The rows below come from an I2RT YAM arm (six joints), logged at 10 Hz.
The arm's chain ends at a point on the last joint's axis. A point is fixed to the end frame.
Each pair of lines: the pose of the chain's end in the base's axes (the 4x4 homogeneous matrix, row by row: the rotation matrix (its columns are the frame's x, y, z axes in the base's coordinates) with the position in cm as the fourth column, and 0 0 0 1 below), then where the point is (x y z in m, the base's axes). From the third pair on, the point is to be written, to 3 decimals.
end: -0.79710 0.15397 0.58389 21.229; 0.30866 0.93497 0.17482 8.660; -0.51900 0.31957 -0.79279 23.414; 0 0 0 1
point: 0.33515 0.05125 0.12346
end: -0.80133 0.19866 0.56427 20.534; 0.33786 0.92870 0.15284 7.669; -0.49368 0.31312 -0.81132 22.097; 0 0 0 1
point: 0.32320 0.03678 0.10647
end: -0.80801 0.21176 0.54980 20.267; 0.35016 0.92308 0.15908 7.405; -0.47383 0.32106 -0.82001 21.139; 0 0 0 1
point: 0.318 0.035 0.094
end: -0.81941 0.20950 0.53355 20.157; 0.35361 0.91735 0.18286 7.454; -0.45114 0.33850 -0.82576 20.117; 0 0 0 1
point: 0.315 0.039 0.081
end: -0.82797 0.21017 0.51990 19.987; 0.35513 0.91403 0.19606 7.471; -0.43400 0.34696 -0.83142 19.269; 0 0 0 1
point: 0.312 0.041 0.070
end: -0.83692 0.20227 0.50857 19.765; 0.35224 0.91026 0.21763 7.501; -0.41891 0.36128 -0.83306 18.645; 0 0 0 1
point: 0.309 0.045 0.062
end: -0.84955 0.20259 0.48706 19.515; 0.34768 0.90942 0.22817 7.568; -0.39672 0.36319 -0.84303 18.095; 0 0 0 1
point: 0.303 0.048 0.054
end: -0.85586 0.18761 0.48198 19.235; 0.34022 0.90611 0.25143 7.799; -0.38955 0.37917 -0.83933 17.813; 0 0 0 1
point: 0.301 0.054 0.051
